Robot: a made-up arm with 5 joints. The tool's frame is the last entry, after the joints. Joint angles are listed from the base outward.
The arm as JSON. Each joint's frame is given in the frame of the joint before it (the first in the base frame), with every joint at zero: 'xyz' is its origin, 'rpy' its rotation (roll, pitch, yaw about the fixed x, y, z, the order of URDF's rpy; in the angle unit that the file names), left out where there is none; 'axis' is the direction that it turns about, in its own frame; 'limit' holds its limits. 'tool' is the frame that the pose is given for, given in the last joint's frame.
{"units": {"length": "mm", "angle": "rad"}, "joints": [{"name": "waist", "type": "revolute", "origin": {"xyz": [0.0, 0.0, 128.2]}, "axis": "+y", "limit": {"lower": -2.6, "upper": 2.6}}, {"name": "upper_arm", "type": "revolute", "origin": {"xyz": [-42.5, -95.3, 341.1]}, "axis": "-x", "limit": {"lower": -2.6, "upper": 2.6}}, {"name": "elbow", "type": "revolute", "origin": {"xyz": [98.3, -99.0, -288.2]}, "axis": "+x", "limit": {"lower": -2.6, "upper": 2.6}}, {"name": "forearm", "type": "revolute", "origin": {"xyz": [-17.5, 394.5, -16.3]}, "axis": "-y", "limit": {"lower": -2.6, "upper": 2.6}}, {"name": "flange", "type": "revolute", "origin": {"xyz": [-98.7, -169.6, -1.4]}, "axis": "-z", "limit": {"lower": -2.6, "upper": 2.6}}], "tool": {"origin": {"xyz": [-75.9, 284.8, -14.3]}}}
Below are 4 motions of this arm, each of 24 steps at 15 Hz.
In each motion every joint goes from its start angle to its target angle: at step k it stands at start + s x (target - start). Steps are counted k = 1, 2, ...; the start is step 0. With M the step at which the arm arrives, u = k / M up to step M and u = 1 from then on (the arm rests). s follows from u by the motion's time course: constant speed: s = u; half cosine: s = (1 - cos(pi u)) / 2; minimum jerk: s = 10 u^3 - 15 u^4 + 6 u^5.
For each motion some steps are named. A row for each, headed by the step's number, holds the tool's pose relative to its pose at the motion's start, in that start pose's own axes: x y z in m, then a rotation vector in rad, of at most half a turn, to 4 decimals.
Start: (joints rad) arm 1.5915 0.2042 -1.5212 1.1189 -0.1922
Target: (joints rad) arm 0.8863 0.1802 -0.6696 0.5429 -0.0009
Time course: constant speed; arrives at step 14
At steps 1, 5, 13, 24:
1: 0.0431 0.0089 0.0054 -0.0071 0.0495 -0.0921
5: 0.2235 0.0065 0.0136 -0.0187 0.2086 -0.4664
13: 0.5309 -0.1709 0.0325 0.0599 0.3211 -1.1979
24: 0.5575 -0.2039 0.0411 0.0810 0.3143 -1.2825

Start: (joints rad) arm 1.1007 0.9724 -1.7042 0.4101 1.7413
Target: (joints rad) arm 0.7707 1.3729 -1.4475 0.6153 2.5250
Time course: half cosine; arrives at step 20
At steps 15, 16, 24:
15: 0.2626 -0.1393 -0.0644 0.0034 -0.1843 -0.7060
16: 0.2776 -0.1531 -0.0639 0.0068 -0.1956 -0.7462
24: 0.3050 -0.1802 -0.0616 0.0143 -0.2166 -0.8209

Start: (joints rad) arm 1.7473 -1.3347 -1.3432 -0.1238 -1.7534
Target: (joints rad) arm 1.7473 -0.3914 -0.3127 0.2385 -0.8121
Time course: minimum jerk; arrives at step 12
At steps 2, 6, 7, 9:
2: 0.0038 0.0022 -0.0129 -0.0132 -0.0009 -0.0330
6: 0.0359 0.0015 -0.1595 -0.1802 -0.0536 -0.4678
7: 0.0385 -0.0104 -0.1939 -0.2313 -0.0875 -0.6116
9: 0.0340 -0.0399 -0.2286 -0.3058 -0.1578 -0.8388

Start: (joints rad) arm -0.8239 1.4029 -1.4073 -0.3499 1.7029
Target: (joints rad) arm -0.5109 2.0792 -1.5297 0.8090 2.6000
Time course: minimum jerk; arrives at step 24
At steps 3, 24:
3: 0.0060 0.0053 -0.0006 0.0249 -0.0093 -0.0172
24: 0.3284 0.0932 0.0676 1.6675 0.0684 -0.5100

